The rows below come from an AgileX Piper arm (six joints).
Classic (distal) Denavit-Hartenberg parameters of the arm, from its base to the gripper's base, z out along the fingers. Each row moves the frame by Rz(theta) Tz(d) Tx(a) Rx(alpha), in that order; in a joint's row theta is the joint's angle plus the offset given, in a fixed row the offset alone. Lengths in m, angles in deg.
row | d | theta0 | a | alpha
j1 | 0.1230 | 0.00 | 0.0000 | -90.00
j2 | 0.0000 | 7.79 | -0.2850 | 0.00
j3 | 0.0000 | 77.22 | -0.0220 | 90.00
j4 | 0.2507 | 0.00 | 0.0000 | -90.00
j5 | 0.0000 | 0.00 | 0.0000 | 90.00
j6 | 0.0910 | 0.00 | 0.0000 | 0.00
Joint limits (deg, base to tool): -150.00..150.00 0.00..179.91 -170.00..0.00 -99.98..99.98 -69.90..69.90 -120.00..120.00
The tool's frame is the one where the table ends.
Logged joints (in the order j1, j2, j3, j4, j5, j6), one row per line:
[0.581 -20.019 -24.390 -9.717 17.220 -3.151]
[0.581 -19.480 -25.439 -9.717 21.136 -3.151]
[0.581 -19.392 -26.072 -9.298 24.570 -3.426]
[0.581 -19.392 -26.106 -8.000 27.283 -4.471]
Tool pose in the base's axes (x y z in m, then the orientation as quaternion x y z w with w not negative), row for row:
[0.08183 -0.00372 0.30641 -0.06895 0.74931 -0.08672 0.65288]
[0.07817 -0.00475 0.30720 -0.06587 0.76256 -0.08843 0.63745]
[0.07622 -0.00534 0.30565 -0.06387 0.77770 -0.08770 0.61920]
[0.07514 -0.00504 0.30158 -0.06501 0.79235 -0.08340 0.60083]
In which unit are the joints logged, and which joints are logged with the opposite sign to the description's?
The joints are logged in degrees. Opposite sign: j2.
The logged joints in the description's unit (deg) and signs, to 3 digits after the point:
[0.581 20.019 -24.390 -9.717 17.220 -3.151]
[0.581 19.480 -25.439 -9.717 21.136 -3.151]
[0.581 19.392 -26.072 -9.298 24.570 -3.426]
[0.581 19.392 -26.106 -8.000 27.283 -4.471]

